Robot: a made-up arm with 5 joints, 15 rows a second.
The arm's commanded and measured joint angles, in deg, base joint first. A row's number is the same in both.
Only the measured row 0 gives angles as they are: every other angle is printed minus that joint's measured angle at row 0.
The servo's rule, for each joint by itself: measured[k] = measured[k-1] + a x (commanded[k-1-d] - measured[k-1]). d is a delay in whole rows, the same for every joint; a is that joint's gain. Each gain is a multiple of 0.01, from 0.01 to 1. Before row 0 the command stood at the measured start. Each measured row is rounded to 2 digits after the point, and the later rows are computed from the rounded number. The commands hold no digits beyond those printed.
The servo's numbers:
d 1
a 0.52 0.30 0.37 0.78 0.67
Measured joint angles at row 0:
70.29, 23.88, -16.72, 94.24, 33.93
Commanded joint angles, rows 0 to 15:
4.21, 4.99, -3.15, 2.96, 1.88
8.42, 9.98, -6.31, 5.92, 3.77
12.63, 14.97, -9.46, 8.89, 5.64
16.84, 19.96, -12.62, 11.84, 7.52
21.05, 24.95, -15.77, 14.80, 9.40
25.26, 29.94, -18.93, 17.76, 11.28
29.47, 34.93, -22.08, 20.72, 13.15
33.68, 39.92, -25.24, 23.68, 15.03
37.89, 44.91, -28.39, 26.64, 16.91
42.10, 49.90, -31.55, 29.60, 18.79
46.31, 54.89, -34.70, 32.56, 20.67
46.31, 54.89, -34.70, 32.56, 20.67
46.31, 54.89, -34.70, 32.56, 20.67
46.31, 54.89, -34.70, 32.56, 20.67
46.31, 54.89, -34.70, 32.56, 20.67
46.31, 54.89, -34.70, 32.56, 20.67
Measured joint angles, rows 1 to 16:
0.00, 0.00, 0.00, 0.00, 0.00
2.19, 1.50, -1.17, 2.31, 1.26
5.43, 4.04, -3.07, 5.13, 2.94
9.17, 7.32, -5.43, 8.06, 4.75
13.16, 11.11, -8.09, 11.01, 6.61
17.26, 15.26, -10.93, 13.97, 8.48
21.42, 19.66, -13.89, 16.93, 10.36
25.61, 24.24, -16.92, 19.89, 12.23
29.81, 28.94, -20.00, 22.85, 14.11
34.01, 33.73, -23.10, 25.81, 15.99
38.22, 38.58, -26.23, 28.77, 17.87
42.43, 43.47, -29.36, 31.73, 19.75
44.45, 46.90, -31.34, 32.38, 20.37
45.42, 49.30, -32.58, 32.52, 20.57
45.88, 50.98, -33.36, 32.55, 20.64
46.10, 52.15, -33.86, 32.56, 20.66

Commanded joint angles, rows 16 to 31:
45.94, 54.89, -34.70, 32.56, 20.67
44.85, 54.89, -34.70, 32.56, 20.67
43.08, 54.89, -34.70, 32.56, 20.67
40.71, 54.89, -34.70, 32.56, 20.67
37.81, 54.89, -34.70, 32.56, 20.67
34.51, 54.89, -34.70, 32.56, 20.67
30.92, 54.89, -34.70, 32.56, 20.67
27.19, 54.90, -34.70, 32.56, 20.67
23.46, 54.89, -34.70, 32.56, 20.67
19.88, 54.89, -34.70, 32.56, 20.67
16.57, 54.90, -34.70, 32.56, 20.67
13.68, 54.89, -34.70, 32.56, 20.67
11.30, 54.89, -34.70, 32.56, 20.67
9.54, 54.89, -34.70, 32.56, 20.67
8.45, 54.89, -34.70, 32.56, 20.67
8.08, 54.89, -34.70, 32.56, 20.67
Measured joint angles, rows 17 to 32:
46.21, 52.97, -34.17, 32.56, 20.67
46.07, 53.55, -34.37, 32.56, 20.67
45.44, 53.95, -34.49, 32.56, 20.67
44.21, 54.23, -34.57, 32.56, 20.67
42.39, 54.43, -34.62, 32.56, 20.67
40.01, 54.57, -34.65, 32.56, 20.67
37.15, 54.67, -34.67, 32.56, 20.67
33.91, 54.74, -34.68, 32.56, 20.67
30.42, 54.79, -34.69, 32.56, 20.67
26.80, 54.82, -34.69, 32.56, 20.67
23.20, 54.84, -34.69, 32.56, 20.67
19.75, 54.86, -34.69, 32.56, 20.67
16.59, 54.87, -34.69, 32.56, 20.67
13.84, 54.88, -34.69, 32.56, 20.67
11.60, 54.88, -34.69, 32.56, 20.67
9.96, 54.88, -34.69, 32.56, 20.67

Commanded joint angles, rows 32 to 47:
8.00, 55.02, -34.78, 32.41, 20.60
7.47, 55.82, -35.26, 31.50, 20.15
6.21, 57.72, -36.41, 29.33, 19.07
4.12, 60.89, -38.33, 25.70, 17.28
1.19, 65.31, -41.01, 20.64, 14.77
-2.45, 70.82, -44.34, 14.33, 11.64
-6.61, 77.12, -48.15, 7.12, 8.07
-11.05, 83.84, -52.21, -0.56, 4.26
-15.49, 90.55, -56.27, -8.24, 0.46
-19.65, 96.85, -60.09, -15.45, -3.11
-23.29, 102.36, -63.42, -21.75, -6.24
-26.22, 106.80, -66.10, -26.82, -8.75
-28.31, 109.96, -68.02, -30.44, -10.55
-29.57, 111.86, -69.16, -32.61, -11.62
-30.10, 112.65, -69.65, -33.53, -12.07
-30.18, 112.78, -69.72, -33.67, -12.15
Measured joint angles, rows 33 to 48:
8.98, 54.88, -34.69, 32.56, 20.67
8.47, 54.92, -34.72, 32.44, 20.62
7.95, 55.19, -34.92, 31.71, 20.31
7.05, 55.95, -35.47, 29.85, 19.48
5.53, 57.43, -36.53, 26.61, 18.01
3.27, 59.79, -38.19, 21.95, 15.84
0.30, 63.10, -40.47, 16.01, 13.03
-3.29, 67.31, -43.31, 9.08, 9.71
-7.33, 72.27, -46.60, 1.56, 6.06
-11.57, 77.75, -50.18, -6.08, 2.31
-15.77, 83.48, -53.85, -13.39, -1.32
-19.68, 89.14, -57.39, -19.91, -4.62
-23.08, 94.44, -60.61, -25.30, -7.39
-25.80, 99.10, -63.35, -29.31, -9.51
-27.76, 102.93, -65.50, -31.88, -10.92
-28.98, 105.85, -67.04, -33.17, -11.69

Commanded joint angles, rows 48 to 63:
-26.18, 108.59, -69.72, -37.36, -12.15
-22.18, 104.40, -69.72, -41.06, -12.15
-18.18, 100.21, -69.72, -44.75, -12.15
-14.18, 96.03, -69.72, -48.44, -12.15
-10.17, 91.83, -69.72, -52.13, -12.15
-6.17, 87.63, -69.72, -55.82, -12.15
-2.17, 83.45, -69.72, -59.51, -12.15
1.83, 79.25, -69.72, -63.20, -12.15
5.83, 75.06, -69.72, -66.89, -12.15
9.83, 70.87, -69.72, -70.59, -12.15
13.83, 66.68, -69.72, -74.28, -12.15
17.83, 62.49, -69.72, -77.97, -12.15
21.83, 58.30, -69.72, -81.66, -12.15
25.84, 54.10, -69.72, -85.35, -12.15
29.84, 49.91, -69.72, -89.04, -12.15
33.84, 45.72, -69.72, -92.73, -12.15
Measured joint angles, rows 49 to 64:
-29.60, 107.93, -68.03, -33.56, -12.00
-27.82, 108.13, -68.66, -36.52, -12.10
-24.89, 107.01, -69.05, -40.06, -12.13
-21.40, 104.97, -69.30, -43.72, -12.14
-17.65, 102.29, -69.46, -47.40, -12.15
-13.76, 99.15, -69.56, -51.09, -12.15
-9.81, 95.69, -69.62, -54.78, -12.15
-5.84, 92.02, -69.66, -58.47, -12.15
-1.85, 88.19, -69.68, -62.16, -12.15
2.14, 84.25, -69.69, -65.85, -12.15
6.14, 80.24, -69.70, -69.55, -12.15
10.14, 76.17, -69.71, -73.24, -12.15
14.14, 72.07, -69.71, -76.93, -12.15
18.14, 67.94, -69.71, -80.62, -12.15
22.14, 63.79, -69.71, -84.31, -12.15
26.14, 59.63, -69.71, -88.00, -12.15

